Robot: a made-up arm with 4 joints.
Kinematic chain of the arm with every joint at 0, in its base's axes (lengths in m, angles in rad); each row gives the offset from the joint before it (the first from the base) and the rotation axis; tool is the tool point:
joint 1: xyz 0 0 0.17 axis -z
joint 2: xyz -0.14 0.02 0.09 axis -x
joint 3: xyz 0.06 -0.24 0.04 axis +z
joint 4: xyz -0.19 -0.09 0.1 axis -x
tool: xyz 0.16 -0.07 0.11
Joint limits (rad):
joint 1: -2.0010..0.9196
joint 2: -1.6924..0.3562
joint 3: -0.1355..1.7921
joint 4: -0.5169..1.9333
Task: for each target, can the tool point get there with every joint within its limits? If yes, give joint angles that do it. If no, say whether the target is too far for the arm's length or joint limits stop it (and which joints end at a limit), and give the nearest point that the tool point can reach.
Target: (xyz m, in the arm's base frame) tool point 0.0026 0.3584 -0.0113
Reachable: no: joint limits stop it (at a limit: joint 1, joint 2, joint 4) | nearest point 0.0831 0.1783 -0.0069 | short by 0.197 m
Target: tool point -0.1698 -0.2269 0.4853
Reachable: yes | joints 0.4914 -0.1201 1.5440 0.9756
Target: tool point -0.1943 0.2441 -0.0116
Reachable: no: joint limits stop it (at a limit: joint 1, joint 2, joint 4) | nearest point -0.1693 0.0317 -0.0038 | short by 0.214 m
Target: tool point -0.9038 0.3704 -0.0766
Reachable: no: too far | nearest point -0.3889 -0.1236 -0.0045 | short by 0.717 m
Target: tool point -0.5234 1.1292 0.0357
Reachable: no: too far | nearest point 0.0839 0.1787 0.0004 | short by 1.129 m
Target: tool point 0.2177 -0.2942 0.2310
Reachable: yes | joints -0.4854 -0.8268 1.4983 0.1913
